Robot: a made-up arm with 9 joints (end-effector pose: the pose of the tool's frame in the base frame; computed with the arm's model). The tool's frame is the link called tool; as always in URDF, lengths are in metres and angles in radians.
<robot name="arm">
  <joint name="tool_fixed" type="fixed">
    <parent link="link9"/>
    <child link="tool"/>
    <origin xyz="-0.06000 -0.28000 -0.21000" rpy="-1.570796 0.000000 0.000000"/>
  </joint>
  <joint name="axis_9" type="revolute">
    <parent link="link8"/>
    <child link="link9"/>
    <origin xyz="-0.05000 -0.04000 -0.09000" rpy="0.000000 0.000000 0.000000"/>
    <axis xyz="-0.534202 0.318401 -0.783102"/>
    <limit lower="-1.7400" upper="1.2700" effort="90" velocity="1.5"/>
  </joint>
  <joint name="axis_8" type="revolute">
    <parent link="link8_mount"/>
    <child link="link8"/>
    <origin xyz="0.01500 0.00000 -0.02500" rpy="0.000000 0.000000 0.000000"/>
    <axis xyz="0 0 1"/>
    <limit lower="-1.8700" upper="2.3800" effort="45" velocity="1.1"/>
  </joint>
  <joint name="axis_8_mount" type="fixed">
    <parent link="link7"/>
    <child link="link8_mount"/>
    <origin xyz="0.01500 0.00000 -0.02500" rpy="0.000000 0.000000 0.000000"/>
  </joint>
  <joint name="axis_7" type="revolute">
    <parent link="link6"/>
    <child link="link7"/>
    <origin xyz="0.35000 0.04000 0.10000" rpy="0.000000 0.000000 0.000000"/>
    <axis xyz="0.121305 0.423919 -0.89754"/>
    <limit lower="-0.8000" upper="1.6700" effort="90" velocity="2.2"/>
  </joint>
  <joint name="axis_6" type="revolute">
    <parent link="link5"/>
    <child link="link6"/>
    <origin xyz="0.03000 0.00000 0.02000" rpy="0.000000 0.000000 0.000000"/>
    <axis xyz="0 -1 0"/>
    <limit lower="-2.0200" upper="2.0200" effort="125" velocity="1.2"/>
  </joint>
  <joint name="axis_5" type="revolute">
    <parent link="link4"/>
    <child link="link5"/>
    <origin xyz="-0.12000 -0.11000 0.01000" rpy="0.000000 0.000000 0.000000"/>
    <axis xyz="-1 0 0"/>
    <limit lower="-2.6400" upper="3.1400" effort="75" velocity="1.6"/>
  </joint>
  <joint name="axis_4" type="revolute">
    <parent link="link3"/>
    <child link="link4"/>
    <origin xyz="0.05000 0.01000 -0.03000" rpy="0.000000 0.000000 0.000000"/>
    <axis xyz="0 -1 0"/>
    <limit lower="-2.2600" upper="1.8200" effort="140" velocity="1.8"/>
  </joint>
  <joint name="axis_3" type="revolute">
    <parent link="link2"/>
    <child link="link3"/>
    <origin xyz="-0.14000 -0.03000 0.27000" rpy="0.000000 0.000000 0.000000"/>
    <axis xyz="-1 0 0"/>
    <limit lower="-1.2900" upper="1.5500" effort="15" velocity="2.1"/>
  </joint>
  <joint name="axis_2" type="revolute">
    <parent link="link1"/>
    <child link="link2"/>
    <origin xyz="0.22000 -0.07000 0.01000" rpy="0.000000 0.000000 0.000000"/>
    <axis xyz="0 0 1"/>
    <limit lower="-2.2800" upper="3.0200" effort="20" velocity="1.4"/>
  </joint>
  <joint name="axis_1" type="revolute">
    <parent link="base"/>
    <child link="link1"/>
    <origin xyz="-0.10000 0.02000 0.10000" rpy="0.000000 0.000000 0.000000"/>
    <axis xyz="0 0 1"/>
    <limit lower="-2.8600" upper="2.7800" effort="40" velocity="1.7"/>
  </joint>
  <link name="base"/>
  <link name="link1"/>
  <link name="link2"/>
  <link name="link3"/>
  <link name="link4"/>
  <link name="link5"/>
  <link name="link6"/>
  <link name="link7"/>
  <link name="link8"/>
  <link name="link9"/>
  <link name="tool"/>
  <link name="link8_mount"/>
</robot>
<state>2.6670 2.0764 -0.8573 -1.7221 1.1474 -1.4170 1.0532 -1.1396 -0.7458</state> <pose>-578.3 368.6 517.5 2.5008 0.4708 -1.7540</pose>
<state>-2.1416 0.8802 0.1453 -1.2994 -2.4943 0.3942 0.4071 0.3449 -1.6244</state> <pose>-465.5 -380.5 -48.8 0.2891 0.0164 3.1277</pose>
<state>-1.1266 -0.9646 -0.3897 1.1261 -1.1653 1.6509 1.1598 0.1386 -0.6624</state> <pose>-319.1 -16.9 460.8 1.6564 0.3189 2.7042</pose>
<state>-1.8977 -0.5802 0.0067 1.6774 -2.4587 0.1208 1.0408 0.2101 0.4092</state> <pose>-198.5 -15.6 179.3 -0.6271 -0.4605 -1.0285</pose>
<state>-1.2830 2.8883 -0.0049 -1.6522 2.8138 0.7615 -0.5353 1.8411 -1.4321</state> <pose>181.3 -387.6 -25.5 -1.4510 -1.2108 1.7656</pose>
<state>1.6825 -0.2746 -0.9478 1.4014 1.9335 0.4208 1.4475 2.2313 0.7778</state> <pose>217.2 -139.4 454.6 -2.2920 -0.5035 0.4516</pose>
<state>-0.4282 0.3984 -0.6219 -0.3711 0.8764 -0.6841 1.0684 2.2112 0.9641</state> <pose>46.0 -619.1 -25.8 -1.1544 1.1667 1.0590</pose>
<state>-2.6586 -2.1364 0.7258 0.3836 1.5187 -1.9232 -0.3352 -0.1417 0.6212</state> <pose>-262.6 -501.9 629.3 -2.7537 -0.8167 -0.6711</pose>
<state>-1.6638 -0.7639 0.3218 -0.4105 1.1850 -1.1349 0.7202 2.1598 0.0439</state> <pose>-461.7 583.7 473.1 1.4186 1.3544 0.6165</pose>
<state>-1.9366 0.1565 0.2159 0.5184 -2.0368 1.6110 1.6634 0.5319 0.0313</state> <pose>-319.9 -13.0 505.2 1.2920 0.3712 -1.9411</pose>
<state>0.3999 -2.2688 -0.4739 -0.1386 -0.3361 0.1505 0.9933 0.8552 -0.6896</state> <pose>179.5 -93.9 27.2 -0.0737 -0.3306 -1.7474</pose>
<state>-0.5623 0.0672 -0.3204 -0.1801 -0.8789 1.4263 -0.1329 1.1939 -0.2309</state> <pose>-89.3 -920.2 440.2 -2.5580 -1.2733 0.7850</pose>
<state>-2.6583 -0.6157 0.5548 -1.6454 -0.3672 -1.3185 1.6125 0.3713 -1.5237</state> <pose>1.8 -329.9 591.0 -2.9935 0.4073 0.1834</pose>
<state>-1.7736 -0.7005 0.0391 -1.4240 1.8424 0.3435 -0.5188 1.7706 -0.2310</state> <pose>-157.9 55.4 -324.0 -0.4345 -0.6449 1.3105</pose>
